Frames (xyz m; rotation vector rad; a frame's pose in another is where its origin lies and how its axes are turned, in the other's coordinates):
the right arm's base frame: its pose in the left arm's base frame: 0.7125 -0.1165 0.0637 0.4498 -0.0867 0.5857
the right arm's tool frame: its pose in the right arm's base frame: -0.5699 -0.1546 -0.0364 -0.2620 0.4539 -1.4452
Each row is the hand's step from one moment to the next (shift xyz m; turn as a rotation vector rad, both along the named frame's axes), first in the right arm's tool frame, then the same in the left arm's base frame.
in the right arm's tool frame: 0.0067 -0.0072 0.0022 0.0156 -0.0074 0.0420
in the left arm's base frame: 0.0003 -0.0101 -0.0002 0.0241 -0.0249 0.0294
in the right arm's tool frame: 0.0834 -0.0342 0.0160 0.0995 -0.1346 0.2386
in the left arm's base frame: 0.0343 -0.0820 -0.0219 0.0826 -0.2165 0.1768
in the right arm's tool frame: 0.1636 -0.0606 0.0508 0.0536 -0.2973 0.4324
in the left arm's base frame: 0.0806 -0.1605 -0.0274 0.0398 -0.3507 0.3920
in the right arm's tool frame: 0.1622 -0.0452 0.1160 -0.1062 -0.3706 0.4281
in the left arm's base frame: 0.1206 -0.1630 0.0263 -0.1046 -0.3016 0.4796
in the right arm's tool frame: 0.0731 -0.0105 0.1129 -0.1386 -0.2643 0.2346
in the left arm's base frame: 0.0893 -0.0799 0.0619 -0.1449 -0.1590 0.3128
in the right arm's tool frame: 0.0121 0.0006 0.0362 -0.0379 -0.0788 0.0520
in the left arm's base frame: 0.0246 -0.0155 0.0248 -0.0496 -0.0455 0.0763
